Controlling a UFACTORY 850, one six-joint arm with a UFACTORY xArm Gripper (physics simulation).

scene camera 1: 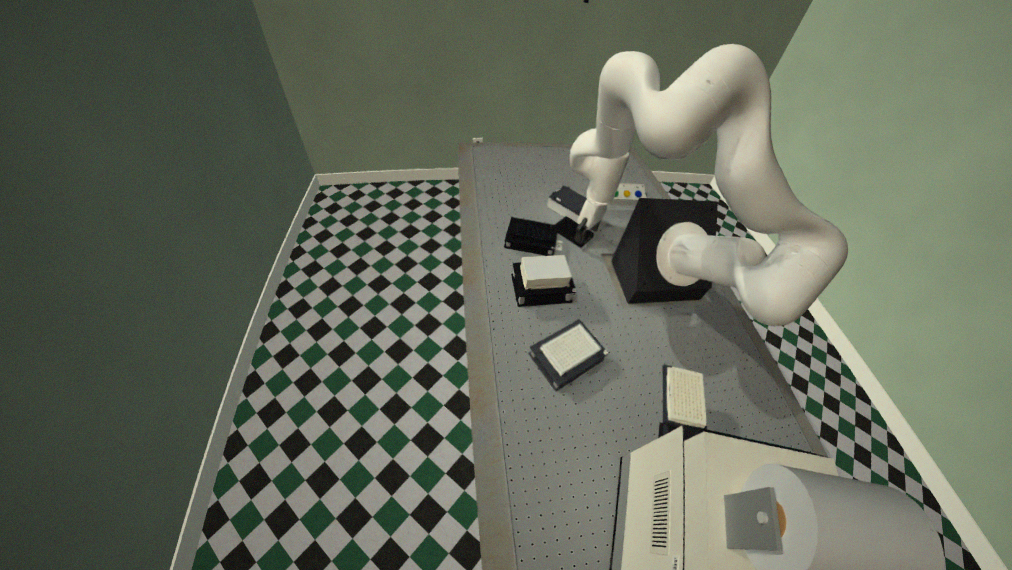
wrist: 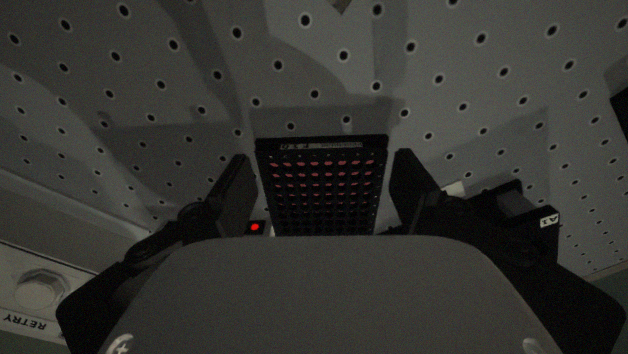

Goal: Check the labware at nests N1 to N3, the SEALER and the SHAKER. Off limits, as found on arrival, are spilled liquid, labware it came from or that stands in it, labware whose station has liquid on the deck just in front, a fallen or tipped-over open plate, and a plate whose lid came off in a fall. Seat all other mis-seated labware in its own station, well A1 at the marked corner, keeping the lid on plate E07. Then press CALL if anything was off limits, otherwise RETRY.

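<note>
A black plate with red wells [scene camera 1: 566, 228] [wrist: 322, 192] is on the deck between the dark shaker [scene camera 1: 568, 200] and the nearest black nest [scene camera 1: 531, 235]. My gripper [scene camera 1: 583, 232] [wrist: 321, 171] is open, its fingers on either side of the plate's long sides, with nothing gripped. The plate's far end is hidden by the gripper body. A thick white plate [scene camera 1: 546, 271] rides high on the middle nest [scene camera 1: 542, 295]. A cream plate [scene camera 1: 572, 349] lies on the angled front nest [scene camera 1: 556, 382]. Another cream plate [scene camera 1: 685, 396] is at the sealer [scene camera 1: 708, 460]. I cannot make out liquid.
The button panel [scene camera 1: 630, 191] stands at the back; its RETRY button [wrist: 36, 294] shows at the left in the wrist view. An A1 tag [wrist: 549, 220] marks a black nest at the right. The black robot base [scene camera 1: 637, 265] stands right of the nests.
</note>
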